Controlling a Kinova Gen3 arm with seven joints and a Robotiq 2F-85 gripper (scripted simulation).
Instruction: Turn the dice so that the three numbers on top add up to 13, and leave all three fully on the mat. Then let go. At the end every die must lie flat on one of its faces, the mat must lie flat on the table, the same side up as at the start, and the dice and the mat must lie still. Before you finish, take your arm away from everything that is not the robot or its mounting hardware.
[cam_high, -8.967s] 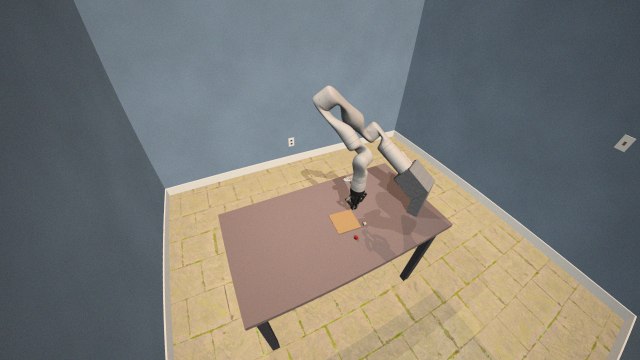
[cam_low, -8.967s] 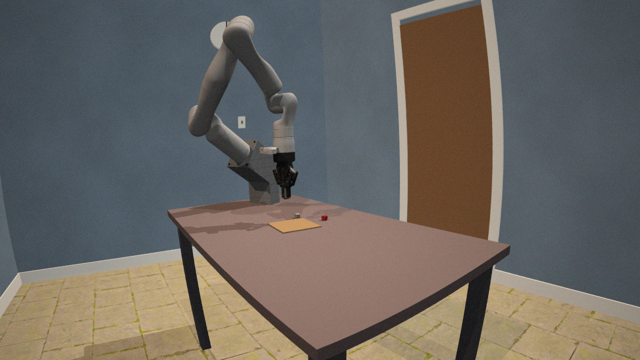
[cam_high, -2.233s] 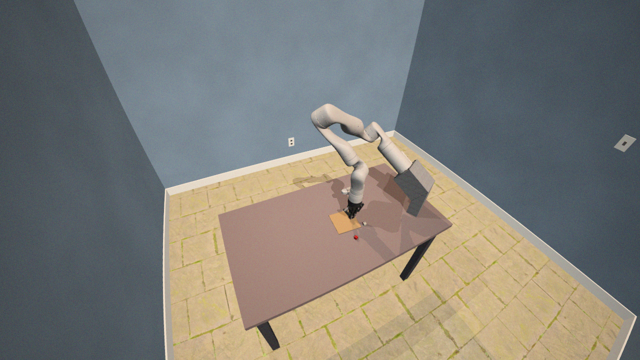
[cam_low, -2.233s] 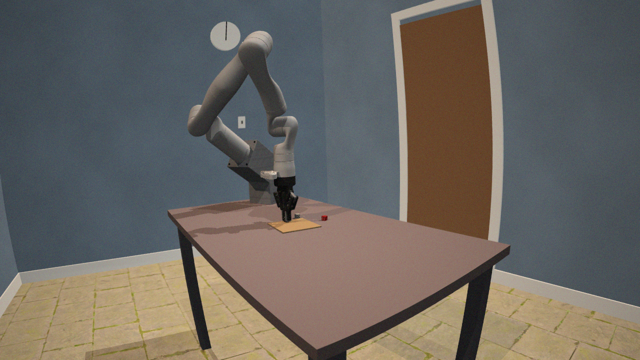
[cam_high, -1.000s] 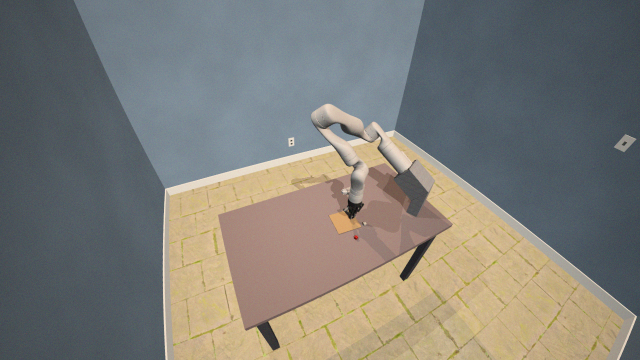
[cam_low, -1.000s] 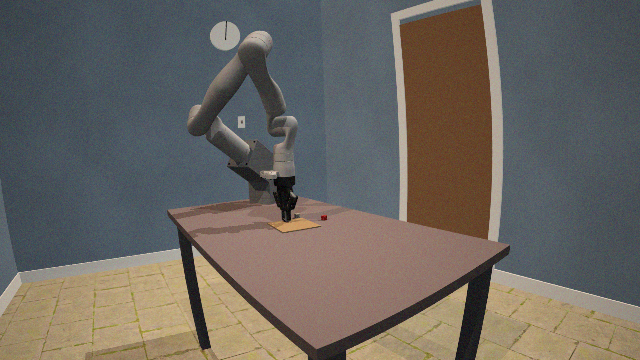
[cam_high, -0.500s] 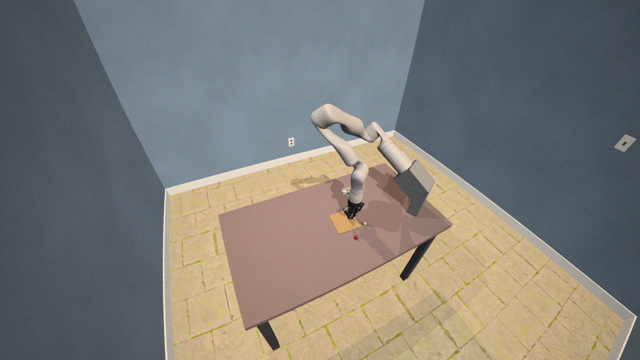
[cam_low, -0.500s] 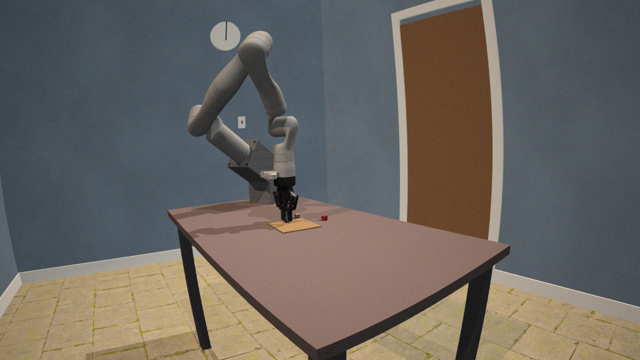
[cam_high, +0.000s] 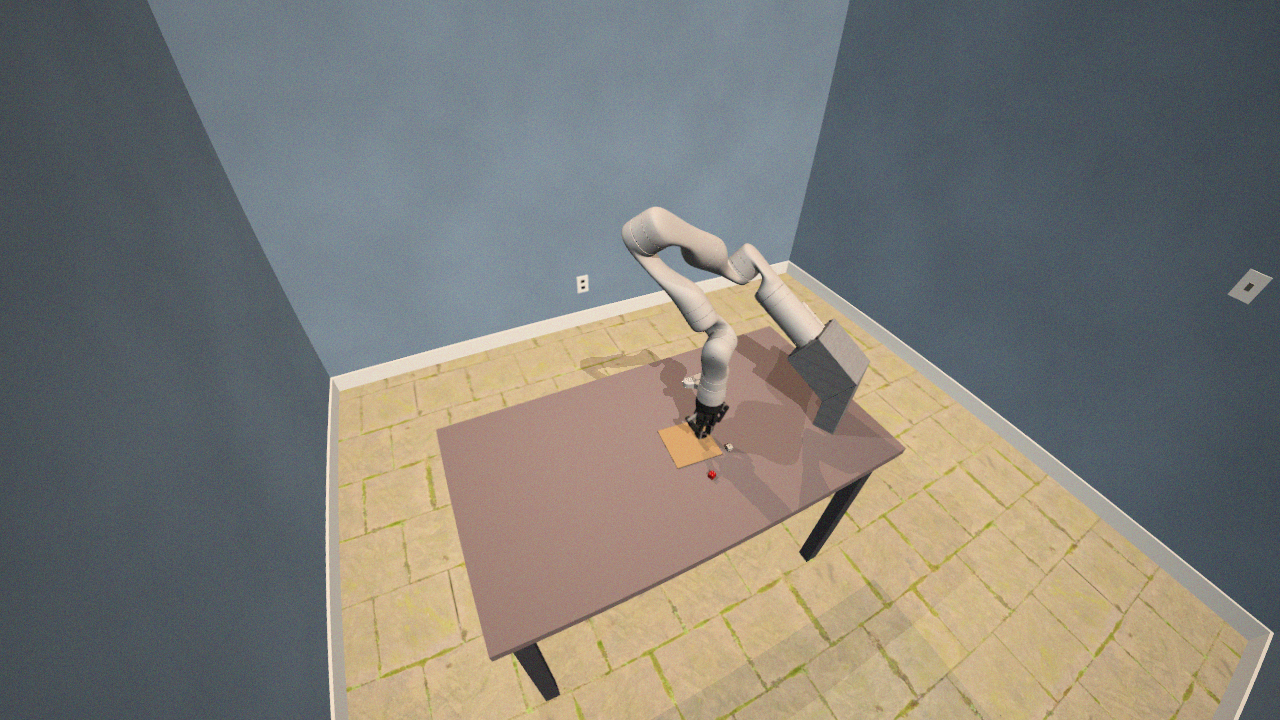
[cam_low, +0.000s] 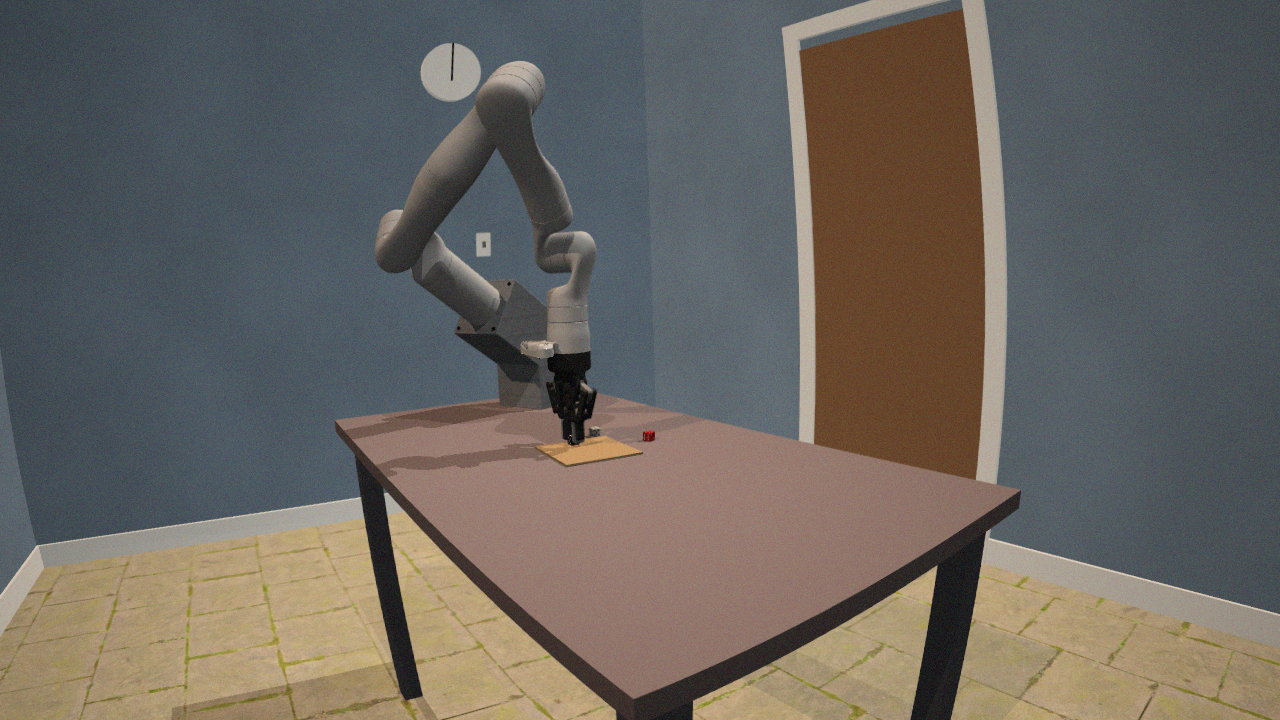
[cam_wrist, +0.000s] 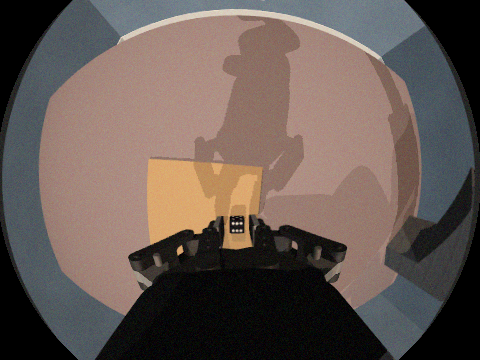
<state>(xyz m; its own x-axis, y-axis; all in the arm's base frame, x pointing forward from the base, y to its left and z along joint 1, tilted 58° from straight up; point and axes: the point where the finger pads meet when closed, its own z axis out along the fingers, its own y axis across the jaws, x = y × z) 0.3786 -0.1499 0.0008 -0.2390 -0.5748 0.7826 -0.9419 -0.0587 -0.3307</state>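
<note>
Now: the tan mat 4 cm ahead of my hand, 1 cm to the right of it and 3 cm below it. Also, from my hand: red die (9 cm ahead, 11 cm to the left, 2 cm below).
</note>
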